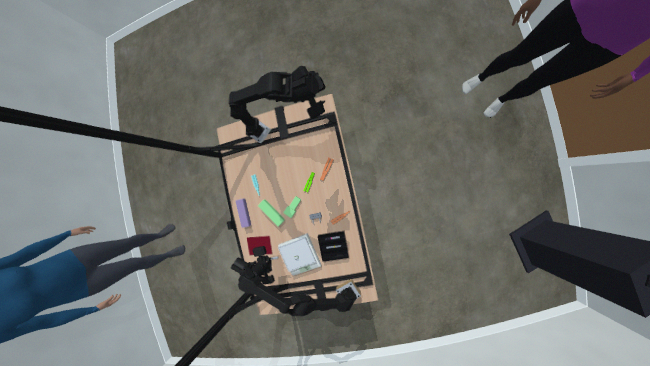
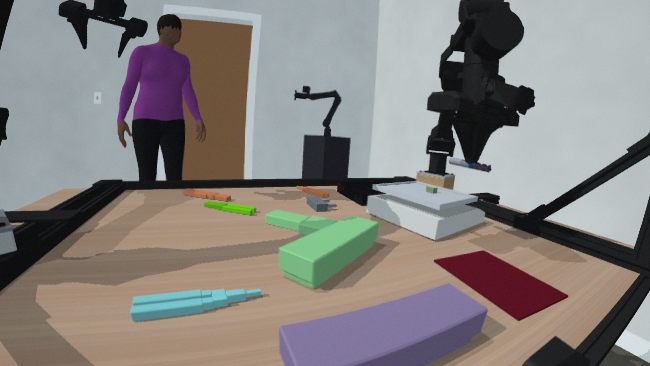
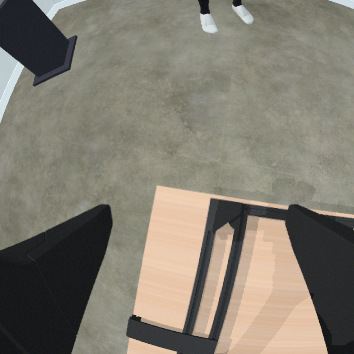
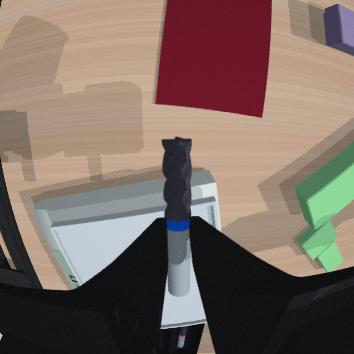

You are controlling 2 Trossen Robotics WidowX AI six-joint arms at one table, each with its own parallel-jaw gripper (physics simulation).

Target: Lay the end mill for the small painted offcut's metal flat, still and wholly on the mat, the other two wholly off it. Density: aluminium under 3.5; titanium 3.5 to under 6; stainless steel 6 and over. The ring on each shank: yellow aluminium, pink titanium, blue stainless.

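Places are measured from the left arm's base along level axes (x right, y ahead, z up), in centimetres.
Where they show: left gripper, fingertip midpoint: [image 1: 320, 92] [image 2: 102, 53] [image 3: 201, 215]; right gripper, fingertip midpoint: [image 1: 270, 259] [image 2: 471, 163] [image 4: 177, 225]; left arm's base at its link origin: [image 1: 257, 130]; right arm's base at its link origin: [image 1: 348, 293] [image 2: 436, 173].
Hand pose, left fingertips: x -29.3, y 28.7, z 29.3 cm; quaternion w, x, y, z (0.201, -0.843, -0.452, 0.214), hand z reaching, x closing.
Each offset is from my left fingertips to the top centre of the thing. "*": to the spot under its first point. Level surfaces: height alone.
My right gripper [image 1: 270, 257] [image 2: 471, 161] [image 4: 177, 225] is shut on the blue-ringed end mill @(dx +78.9, dy +21.5, dz -20.6 cm) [image 2: 457, 162] [image 4: 178, 175], holding it roughly level in the air above the scale's mat side. The dark red mat @(dz -34.7 cm) [image 1: 257, 242] [image 2: 500, 285] [image 4: 215, 55] lies flat. The small green offcut @(dx +72.5, dy +31.7, dz -27.6 cm) [image 1: 296, 258] [image 2: 431, 189] sits on the white scale @(* dx +73.8, dy +26.2, dz -28.9 cm) [image 1: 287, 252] [image 2: 425, 218] [image 4: 120, 235]; its reading is illegible. The pink-ringed end mill @(dx +53.1, dy +41.3, dz -33.6 cm) [image 1: 332, 238] [image 4: 181, 340] and yellow-ringed one @(dx +56.6, dy +44.9, dz -33.6 cm) [image 1: 333, 246] lie in the black tray @(dx +56.3, dy +44.5, dz -32.1 cm) [image 1: 334, 255]. My left gripper [image 1: 316, 109] [image 2: 102, 51] [image 3: 201, 215] is open and empty.
A purple block @(dx +74.0, dy -8.9, dz -31.1 cm) [image 1: 243, 213] [image 2: 382, 325] [image 4: 342, 30] lies near the mat. Green blocks @(dx +62.7, dy +5.1, dz -31.1 cm) [image 1: 271, 213] [image 2: 327, 255] lie mid-table. Farther off are a cyan tool @(dx +56.1, dy -12.3, dz -34.0 cm) [image 1: 255, 185] [image 2: 195, 301], a lime tool @(dx +35.5, dy +12.3, dz -33.9 cm) [image 1: 309, 182] [image 2: 230, 208], orange tools @(dx +24.2, dy +15.8, dz -33.8 cm) [image 1: 327, 169] and a grey part @(dx +49.5, dy +27.3, dz -33.3 cm) [image 1: 315, 217].
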